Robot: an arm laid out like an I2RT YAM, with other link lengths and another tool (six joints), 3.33 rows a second.
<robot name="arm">
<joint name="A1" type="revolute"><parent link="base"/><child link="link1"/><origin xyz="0.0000 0.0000 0.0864"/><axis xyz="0 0 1"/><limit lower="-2.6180" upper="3.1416"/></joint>
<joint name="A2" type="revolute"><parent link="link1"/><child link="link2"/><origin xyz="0.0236 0.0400 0.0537"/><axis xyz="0 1 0"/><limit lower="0.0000" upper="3.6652"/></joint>
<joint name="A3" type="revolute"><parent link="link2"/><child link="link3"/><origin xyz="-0.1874 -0.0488 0.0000"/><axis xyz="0 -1 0"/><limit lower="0.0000" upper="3.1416"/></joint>
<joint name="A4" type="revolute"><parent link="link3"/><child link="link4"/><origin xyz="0.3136 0.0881 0.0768"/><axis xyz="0 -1 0"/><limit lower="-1.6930" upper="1.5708"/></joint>
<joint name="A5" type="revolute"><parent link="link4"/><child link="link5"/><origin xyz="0.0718 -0.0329 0.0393"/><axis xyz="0 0 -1"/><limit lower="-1.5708" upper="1.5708"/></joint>
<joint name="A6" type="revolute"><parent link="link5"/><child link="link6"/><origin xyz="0.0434 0.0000 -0.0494"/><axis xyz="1 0 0"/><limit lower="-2.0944" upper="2.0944"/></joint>
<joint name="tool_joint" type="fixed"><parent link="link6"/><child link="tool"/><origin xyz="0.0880 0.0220 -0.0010" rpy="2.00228 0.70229 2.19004"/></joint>
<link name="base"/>
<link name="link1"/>
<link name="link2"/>
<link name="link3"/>
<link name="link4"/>
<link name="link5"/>
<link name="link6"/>
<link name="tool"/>
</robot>
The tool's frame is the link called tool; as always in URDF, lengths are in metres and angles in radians.
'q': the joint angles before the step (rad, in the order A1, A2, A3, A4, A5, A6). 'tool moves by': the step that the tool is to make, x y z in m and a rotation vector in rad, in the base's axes. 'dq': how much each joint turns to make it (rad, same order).
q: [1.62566, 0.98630, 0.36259, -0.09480, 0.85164, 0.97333]
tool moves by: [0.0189, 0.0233, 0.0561, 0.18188, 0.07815, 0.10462]
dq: [-0.12169, -0.18043, -0.00906, 0.06745, -0.23117, -0.08316]
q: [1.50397, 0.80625, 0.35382, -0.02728, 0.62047, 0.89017]
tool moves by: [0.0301, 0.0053, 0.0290, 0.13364, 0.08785, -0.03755]
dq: [-0.10595, -0.03885, 0.02825, 0.01414, -0.10558, 0.07634]
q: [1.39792, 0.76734, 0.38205, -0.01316, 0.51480, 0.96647]
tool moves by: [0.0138, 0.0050, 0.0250, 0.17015, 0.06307, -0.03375]
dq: [-0.03958, -0.00432, 0.01091, 0.09273, -0.03729, 0.09883]
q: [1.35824, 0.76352, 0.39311, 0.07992, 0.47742, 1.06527]
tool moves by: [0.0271, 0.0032, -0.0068, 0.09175, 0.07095, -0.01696]
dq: [-0.08893, 0.06088, -0.00837, 0.10817, -0.09389, 0.07629]
